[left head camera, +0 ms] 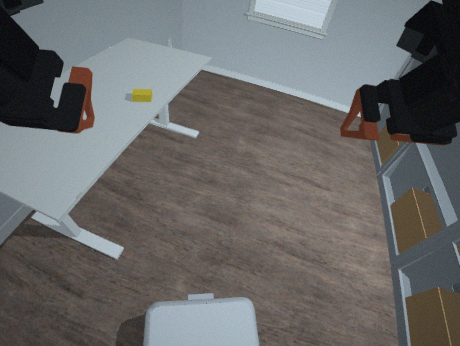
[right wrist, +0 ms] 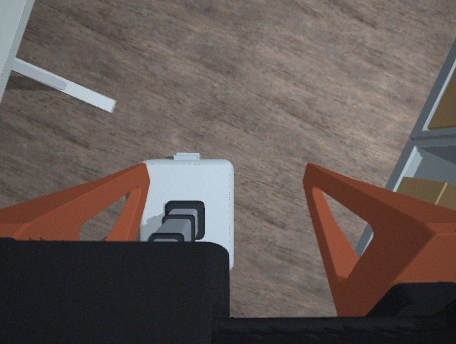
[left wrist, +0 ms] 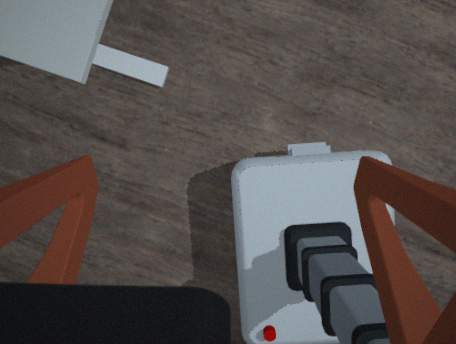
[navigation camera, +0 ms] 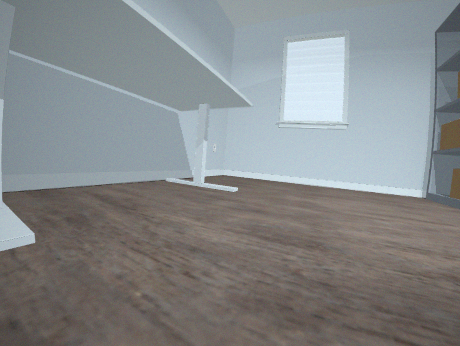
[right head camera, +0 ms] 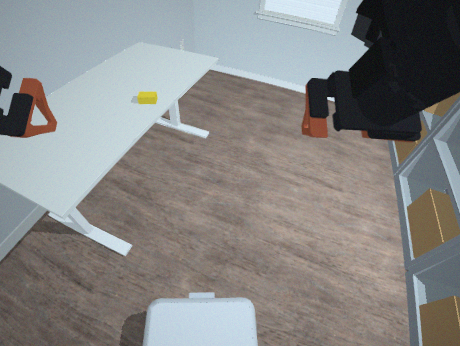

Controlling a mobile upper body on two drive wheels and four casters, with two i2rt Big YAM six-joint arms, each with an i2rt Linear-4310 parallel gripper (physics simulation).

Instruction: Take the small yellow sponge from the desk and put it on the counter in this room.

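Frame: origin at the left arm's base, x ahead, y left, z up, level; millimetres.
Where they show: left gripper, fingertip midpoint: (left head camera: 55,118) (left wrist: 226,171) (right head camera: 24,124); right gripper, fingertip midpoint: (left head camera: 367,134) (right wrist: 226,172) (right head camera: 333,131).
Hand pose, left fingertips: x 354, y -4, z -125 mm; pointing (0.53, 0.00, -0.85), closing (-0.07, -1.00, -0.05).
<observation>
After its pixels a point has its place.
The small yellow sponge (left head camera: 142,95) {x 1246, y 101, z -649 mm} (right head camera: 147,98) {x 1245, y 101, z -652 mm} lies on the white desk (left head camera: 60,165) {x 764, y 376, z -690 mm} (right head camera: 75,160) {x 798, y 353, z -690 mm} (left wrist: 50,35) {x 609, y 352, z -690 mm} (right wrist: 9,30) {x 740, y 220, z -690 mm} (navigation camera: 125,65) {x 1241, y 405, z -715 mm}, near its long edge on the floor side. My left gripper (left wrist: 226,171) {x 354, y -4, z -125 mm} is open and empty; in the left head view one of its orange fingers appears over the desk, left of the sponge. My right gripper (right wrist: 226,172) {x 355, y -450, z -129 mm} (left head camera: 384,139) (right head camera: 350,135) {x 355, y -450, z -129 mm} is open and empty, far right of the sponge in both head views. Neither gripper is at the sponge. No counter can be made out in these views.
A grey shelf unit (left head camera: 425,246) {x 461, y -1650, z -1073 mm} (right head camera: 425,261) {x 456, y -1661, z -1231 mm} (right wrist: 440,135) {x 462, y -1648, z -1204 mm} (navigation camera: 443,200) with brown boxes stands along the right side. The desk's white feet (left head camera: 100,243) (right head camera: 110,240) (navigation camera: 15,235) stick out onto the floor. My white base (left head camera: 200,322) {x 218, y -219, z -1150 mm} (right head camera: 200,322) {x 211, y -224, z -1150 mm} (left wrist: 265,190) {x 221, y -70, z -1150 mm} shows below. A window (navigation camera: 315,77) {x 2820, y -1179, z 43 mm} is on the far wall.
</observation>
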